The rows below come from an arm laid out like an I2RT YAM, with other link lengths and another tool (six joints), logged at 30 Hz.
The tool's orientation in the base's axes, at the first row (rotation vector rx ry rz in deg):
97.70, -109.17, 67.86
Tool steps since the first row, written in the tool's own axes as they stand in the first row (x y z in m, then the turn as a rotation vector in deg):
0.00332, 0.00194, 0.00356, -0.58, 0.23, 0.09
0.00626, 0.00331, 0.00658, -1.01, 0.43, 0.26
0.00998, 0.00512, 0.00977, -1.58, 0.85, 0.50
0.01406, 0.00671, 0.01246, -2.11, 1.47, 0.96
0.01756, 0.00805, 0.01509, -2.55, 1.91, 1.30
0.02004, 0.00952, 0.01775, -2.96, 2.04, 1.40
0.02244, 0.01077, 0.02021, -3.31, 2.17, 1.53
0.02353, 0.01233, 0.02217, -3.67, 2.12, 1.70
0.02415, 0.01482, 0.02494, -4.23, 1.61, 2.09
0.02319, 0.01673, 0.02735, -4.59, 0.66, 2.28
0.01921, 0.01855, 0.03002, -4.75, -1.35, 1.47
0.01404, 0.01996, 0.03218, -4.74, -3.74, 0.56
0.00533, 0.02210, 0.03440, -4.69, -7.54, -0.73
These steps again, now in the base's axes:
-0.00159, -0.00497, -0.00049, -0.05, 0.30, -0.55
-0.00271, -0.00925, -0.00072, -0.09, 0.45, -1.03
-0.00437, -0.01420, -0.00066, -0.28, 0.63, -1.73
-0.00605, -0.01901, 0.00004, -0.60, 0.60, -2.61
-0.00738, -0.02337, 0.00045, -0.81, 0.61, -3.29
-0.00859, -0.02708, 0.00008, -0.81, 0.80, -3.69
-0.00962, -0.03058, -0.00015, -0.81, 0.93, -4.06
-0.01078, -0.03286, -0.00113, -0.63, 1.04, -4.40
-0.01247, -0.03548, -0.00326, 0.08, 1.15, -4.85
-0.01335, -0.03675, -0.00608, 1.10, 1.31, -4.88
-0.01336, -0.03621, -0.01118, 2.78, 2.13, -3.78
-0.01285, -0.03447, -0.01667, 4.75, 2.94, -2.36
-0.01217, -0.03047, -0.02497, 7.91, 4.09, -0.17

